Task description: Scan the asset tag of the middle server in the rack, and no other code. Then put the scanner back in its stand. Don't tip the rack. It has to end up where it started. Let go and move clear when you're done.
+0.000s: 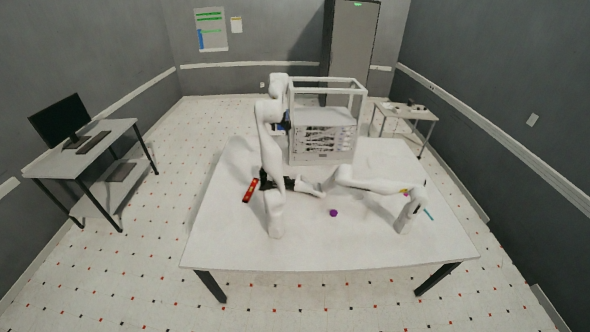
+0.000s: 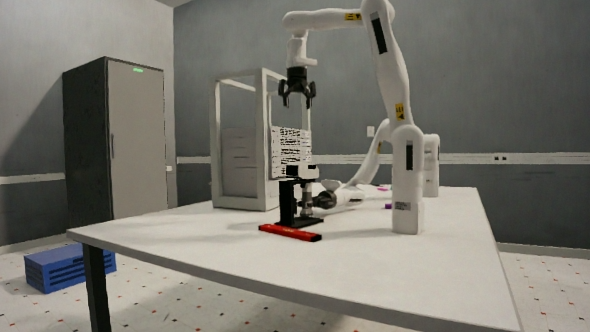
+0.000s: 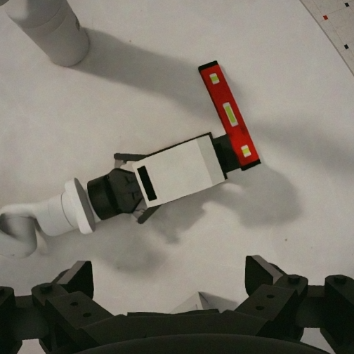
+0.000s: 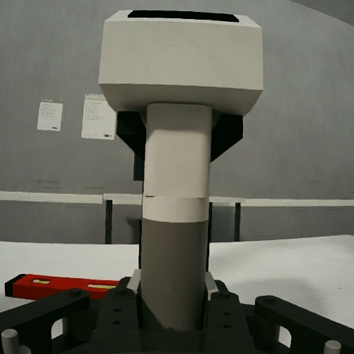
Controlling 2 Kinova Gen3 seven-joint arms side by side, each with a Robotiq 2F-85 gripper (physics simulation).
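Seen in the pictures: left gripper, fingertip midpoint: [image 1: 279,133] [image 2: 297,108]; right gripper, fingertip midpoint: [image 1: 272,180] [image 2: 301,204]; left arm's base at its link origin: [image 1: 276,231] [image 2: 406,230]; right arm's base at its link origin: [image 1: 400,227] [image 2: 429,196].
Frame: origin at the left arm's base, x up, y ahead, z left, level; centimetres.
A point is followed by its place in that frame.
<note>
The white scanner [image 2: 303,172] @[x 18.4, y 31.2, z 12.4 cm] [image 3: 182,170] [image 4: 181,57] is upright, its head over the upper arms of the black stand [image 2: 286,202] @[x 8.7, y 34.0, z 18.3 cm] [image 3: 227,152] [image 4: 229,131]. The arms flank its handle; whether the head rests on them I cannot tell. My right gripper [image 4: 171,286] is shut on the grey lower handle. My left gripper [image 2: 297,104] @[x 41.4, y 38.7, z 5.4 cm] [image 3: 169,275] is open and empty, high above the scanner and stand. The white rack [image 1: 327,91] @[x 60.0, y 64.5, z -19.5 cm] [image 2: 261,145] @[x 28.3, y 60.1, z 3.7 cm] stands upright behind, holding several servers [image 1: 320,139] @[x 25.4, y 62.4, z -18.2 cm] [image 2: 291,150] @[x 25.9, y 62.4, z -18.5 cm]. Their tags are too small to read.
A red spirit level [image 1: 250,190] @[x 1.1, y 27.5, z 24.4 cm] [image 2: 290,232] @[x 1.6, y 25.7, z 26.3 cm] [image 3: 230,115] [image 4: 65,287] lies close beside the stand on the white table [image 1: 320,255] @[x 0.0, y -11.0, z -26.7 cm] [image 2: 400,270] @[x 0.0, y -10.3, z 32.6 cm]. A purple object [image 1: 333,213] @[x 1.9, y 17.4, z -32.0 cm] lies nearer the front. A teal stick [image 1: 428,214] @[x 0.7, y 26.4, z -96.7 cm] lies by the right arm's base.
</note>
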